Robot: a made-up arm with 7 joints.
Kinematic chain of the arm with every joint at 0, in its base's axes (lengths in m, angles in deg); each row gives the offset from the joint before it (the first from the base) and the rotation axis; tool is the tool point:
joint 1: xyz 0 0 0 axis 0 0.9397 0.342
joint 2: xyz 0 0 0 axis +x
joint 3: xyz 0 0 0 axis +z
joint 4: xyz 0.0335 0 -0.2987 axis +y
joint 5: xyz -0.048 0 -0.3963 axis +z
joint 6: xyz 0 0 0 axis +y
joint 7: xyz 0 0 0 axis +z
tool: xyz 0 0 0
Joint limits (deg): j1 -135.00..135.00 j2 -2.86..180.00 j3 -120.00..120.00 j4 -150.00..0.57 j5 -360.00..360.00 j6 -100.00..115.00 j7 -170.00..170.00
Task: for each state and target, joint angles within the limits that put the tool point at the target. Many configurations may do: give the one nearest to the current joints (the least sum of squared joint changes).
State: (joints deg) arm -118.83 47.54 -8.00 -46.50 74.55 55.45 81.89
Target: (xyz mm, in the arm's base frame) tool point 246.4 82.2 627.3
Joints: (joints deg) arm -131.28 50.30 -6.25 -41.61 74.55 55.45 81.89
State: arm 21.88 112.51 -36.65 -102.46 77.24 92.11 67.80
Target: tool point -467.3 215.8 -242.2
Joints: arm 68.52 79.71 -75.07 -85.37 77.24 92.11 67.80
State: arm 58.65 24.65 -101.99 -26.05 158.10 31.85 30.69
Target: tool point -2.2 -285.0 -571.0
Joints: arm 15.25 5.67 -71.74 -62.26 158.10 31.85 30.69
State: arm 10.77 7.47 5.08 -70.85 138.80 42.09 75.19
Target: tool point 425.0 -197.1 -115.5
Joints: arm -15.18 -2.86 -20.39 -107.34 138.80 42.09 75.19
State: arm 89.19 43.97 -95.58 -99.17 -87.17 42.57 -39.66
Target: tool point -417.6 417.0 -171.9
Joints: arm 65.44 92.05 -74.79 -71.03 -87.17 42.57 -39.66
